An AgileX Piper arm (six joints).
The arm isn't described. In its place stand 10 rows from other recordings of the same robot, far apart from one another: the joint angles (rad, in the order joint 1, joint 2, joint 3, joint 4, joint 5, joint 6), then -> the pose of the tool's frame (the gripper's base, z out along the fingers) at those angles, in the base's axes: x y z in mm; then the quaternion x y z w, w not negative.
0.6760 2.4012 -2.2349 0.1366 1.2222 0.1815 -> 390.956, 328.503, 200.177, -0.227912, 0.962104, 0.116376, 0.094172
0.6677 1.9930 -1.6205 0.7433 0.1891 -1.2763 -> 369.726, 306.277, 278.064, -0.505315, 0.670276, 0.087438, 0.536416
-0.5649 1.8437 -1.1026 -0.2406 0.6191 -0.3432 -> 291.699, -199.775, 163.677, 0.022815, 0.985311, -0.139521, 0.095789
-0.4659 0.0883 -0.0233 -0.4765 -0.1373 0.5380 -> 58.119, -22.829, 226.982, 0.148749, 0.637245, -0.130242, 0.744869
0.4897 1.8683 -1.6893 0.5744 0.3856 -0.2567 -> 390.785, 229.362, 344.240, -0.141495, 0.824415, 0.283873, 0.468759
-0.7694 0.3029 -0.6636 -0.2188 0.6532 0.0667 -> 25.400, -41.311, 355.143, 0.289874, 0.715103, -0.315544, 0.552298
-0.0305 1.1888 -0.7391 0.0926 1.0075 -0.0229 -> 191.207, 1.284, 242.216, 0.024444, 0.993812, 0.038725, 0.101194
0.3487 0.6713 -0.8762 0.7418 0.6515 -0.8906 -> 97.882, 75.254, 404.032, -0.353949, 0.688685, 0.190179, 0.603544
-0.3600 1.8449 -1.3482 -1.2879 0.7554 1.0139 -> 359.080, -199.170, 262.386, 0.229917, 0.824523, -0.413449, 0.310419
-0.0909 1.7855 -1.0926 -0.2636 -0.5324 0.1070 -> 405.819, -24.905, 258.027, -0.055988, 0.735315, -0.022778, 0.675025
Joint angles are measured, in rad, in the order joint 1, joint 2, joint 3, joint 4, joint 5, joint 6. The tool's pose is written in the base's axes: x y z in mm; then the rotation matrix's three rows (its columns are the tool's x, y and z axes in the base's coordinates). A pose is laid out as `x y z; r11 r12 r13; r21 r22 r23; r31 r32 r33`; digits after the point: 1 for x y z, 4 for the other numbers.
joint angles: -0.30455, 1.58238, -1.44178, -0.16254, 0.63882, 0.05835
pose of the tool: 344.2 -117.4 356.1; -0.6294 0.3249 0.7059; 0.1222 0.9385 -0.3230; -0.7674 -0.1170 -0.6304
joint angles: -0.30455, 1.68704, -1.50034, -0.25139, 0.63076, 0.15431
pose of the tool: 368.8 -129.9 337.0; -0.6449 0.3704 0.6685; 0.1507 0.9192 -0.3639; -0.7492 -0.1340 -0.6486
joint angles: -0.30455, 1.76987, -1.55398, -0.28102, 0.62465, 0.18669
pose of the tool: 388.5 -137.6 321.6; -0.6565 0.3827 0.6500; 0.1616 0.9131 -0.3743; -0.7368 -0.1407 -0.6613
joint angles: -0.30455, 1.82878, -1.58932, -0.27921, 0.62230, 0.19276
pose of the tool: 401.9 -141.7 308.3; -0.6687 0.3836 0.6369; 0.1728 0.9134 -0.3686; -0.7232 -0.1364 -0.6771
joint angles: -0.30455, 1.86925, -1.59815, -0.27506, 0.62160, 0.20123
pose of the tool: 409.6 -143.8 293.7; -0.6855 0.3860 0.6173; 0.1903 0.9134 -0.3598; -0.7027 -0.1292 -0.6997
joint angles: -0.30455, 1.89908, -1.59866, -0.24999, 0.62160, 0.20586
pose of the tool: 414.6 -144.1 280.5; -0.6970 0.3913 0.6009; 0.2203 0.9143 -0.3399; -0.6824 -0.1045 -0.7235
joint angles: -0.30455, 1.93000, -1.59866, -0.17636, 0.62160, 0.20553
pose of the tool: 420.0 -141.8 266.0; -0.6983 0.4058 0.5897; 0.2837 0.9132 -0.2925; -0.6572 -0.0369 -0.7528
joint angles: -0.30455, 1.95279, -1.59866, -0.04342, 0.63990, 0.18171
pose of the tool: 423.7 -135.6 254.1; -0.6969 0.4215 0.5803; 0.3724 0.9041 -0.2096; -0.6130 0.0701 -0.7870
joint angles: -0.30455, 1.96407, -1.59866, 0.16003, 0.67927, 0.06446
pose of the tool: 425.9 -124.3 247.6; -0.7170 0.3848 0.5812; 0.4217 0.9034 -0.0778; -0.5550 0.1894 -0.8100
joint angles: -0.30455, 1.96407, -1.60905, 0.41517, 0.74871, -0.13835
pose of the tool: 428.0 -108.3 251.6; -0.7520 0.2751 0.5990; 0.4109 0.9063 0.0995; -0.5155 0.3209 -0.7945
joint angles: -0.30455, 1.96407, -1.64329, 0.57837, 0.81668, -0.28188
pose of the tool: 431.3 -97.6 263.9; -0.7670 0.1650 0.6201; 0.3738 0.9004 0.2227; -0.5216 0.4026 -0.7522
